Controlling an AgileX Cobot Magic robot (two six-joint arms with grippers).
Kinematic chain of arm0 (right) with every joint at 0, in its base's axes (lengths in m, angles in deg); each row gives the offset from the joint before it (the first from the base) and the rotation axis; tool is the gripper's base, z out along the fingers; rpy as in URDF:
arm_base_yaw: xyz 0 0 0.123 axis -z
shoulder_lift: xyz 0 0 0 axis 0.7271 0.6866 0
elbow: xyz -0.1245 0.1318 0.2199 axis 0.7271 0.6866 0
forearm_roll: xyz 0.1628 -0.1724 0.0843 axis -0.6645 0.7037 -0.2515
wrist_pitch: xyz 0 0 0 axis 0.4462 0.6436 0.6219
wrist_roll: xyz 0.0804 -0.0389 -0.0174 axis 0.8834 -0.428 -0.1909
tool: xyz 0 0 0 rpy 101.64 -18.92 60.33
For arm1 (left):
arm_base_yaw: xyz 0 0 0.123 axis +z
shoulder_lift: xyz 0 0 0 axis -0.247 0.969 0
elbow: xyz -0.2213 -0.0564 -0.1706 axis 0.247 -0.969 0
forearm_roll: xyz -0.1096 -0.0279 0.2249 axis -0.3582 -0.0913 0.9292
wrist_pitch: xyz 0 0 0 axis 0.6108 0.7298 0.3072
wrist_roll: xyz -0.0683 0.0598 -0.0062 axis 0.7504 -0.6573 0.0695
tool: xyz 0 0 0 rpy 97.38 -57.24 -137.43
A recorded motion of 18 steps. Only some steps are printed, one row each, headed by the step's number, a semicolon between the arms.
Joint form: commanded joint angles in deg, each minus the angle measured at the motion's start. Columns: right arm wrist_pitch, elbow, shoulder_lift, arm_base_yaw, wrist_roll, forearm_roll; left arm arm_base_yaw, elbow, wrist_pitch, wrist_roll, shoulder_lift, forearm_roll.
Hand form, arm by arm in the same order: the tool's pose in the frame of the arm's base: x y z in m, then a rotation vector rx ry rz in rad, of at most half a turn. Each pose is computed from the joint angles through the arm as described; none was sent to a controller.
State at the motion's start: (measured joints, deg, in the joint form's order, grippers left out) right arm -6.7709 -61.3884 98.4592 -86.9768 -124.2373 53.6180; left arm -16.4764 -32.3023 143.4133 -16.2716 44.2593 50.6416
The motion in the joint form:
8: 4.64 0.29 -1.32 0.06 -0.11 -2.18; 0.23 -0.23 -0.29 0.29 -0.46 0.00
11: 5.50 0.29 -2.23 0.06 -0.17 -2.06; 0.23 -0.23 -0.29 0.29 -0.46 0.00
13: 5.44 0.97 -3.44 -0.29 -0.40 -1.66; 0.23 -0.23 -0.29 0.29 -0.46 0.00
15: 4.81 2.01 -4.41 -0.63 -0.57 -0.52; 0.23 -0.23 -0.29 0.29 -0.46 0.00
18: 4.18 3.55 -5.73 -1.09 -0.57 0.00; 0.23 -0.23 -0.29 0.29 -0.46 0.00
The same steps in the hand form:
8: 0.4166 0.3408 0.1332 -1.9431 1.5593 -0.3037; -0.0099 -0.0073 0.2812 0.0655 2.0228 -0.1220
11: 0.4158 0.3398 0.1409 -1.9424 1.5588 -0.3090; -0.0099 -0.0073 0.2812 0.0655 2.0228 -0.1220
13: 0.4124 0.3408 0.1488 -1.9454 1.5384 -0.3167; -0.0099 -0.0073 0.2812 0.0655 2.0228 -0.1220
15: 0.4093 0.3413 0.1532 -1.9557 1.5091 -0.3351; -0.0099 -0.0073 0.2812 0.0655 2.0228 -0.1220
18: 0.4040 0.3420 0.1580 -1.9615 1.4889 -0.3397; -0.0099 -0.0073 0.2812 0.0655 2.0228 -0.1220

